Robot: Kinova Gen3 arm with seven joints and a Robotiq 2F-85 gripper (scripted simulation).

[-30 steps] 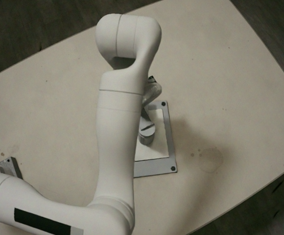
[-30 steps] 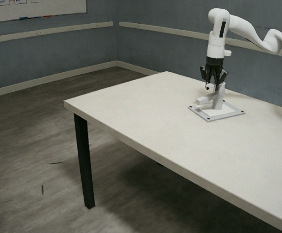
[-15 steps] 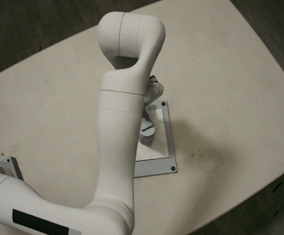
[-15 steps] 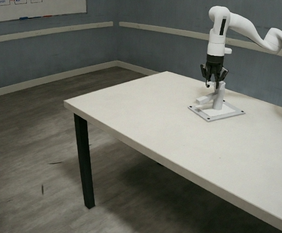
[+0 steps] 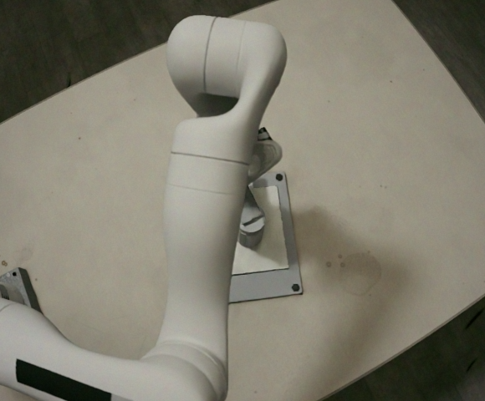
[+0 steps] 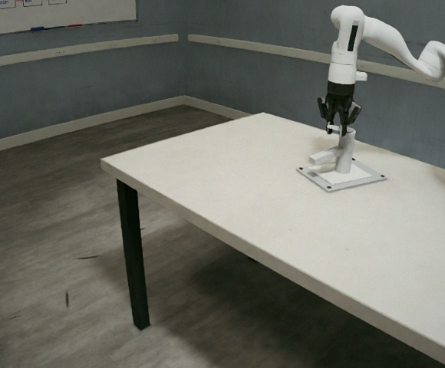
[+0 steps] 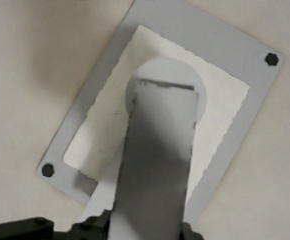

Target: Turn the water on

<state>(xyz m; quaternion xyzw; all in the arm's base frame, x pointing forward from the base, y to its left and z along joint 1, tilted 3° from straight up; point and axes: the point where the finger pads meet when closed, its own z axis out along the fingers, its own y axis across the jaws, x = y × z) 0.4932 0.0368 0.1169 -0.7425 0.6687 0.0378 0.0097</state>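
The tap lever lies 5 cm to the right of my hand and 2 cm below it. From my hand the other things lie so: tap (1 cm ahead, 5 cm to the right, 6 cm below); plate (1 cm ahead, 8 cm to the right, 16 cm below).
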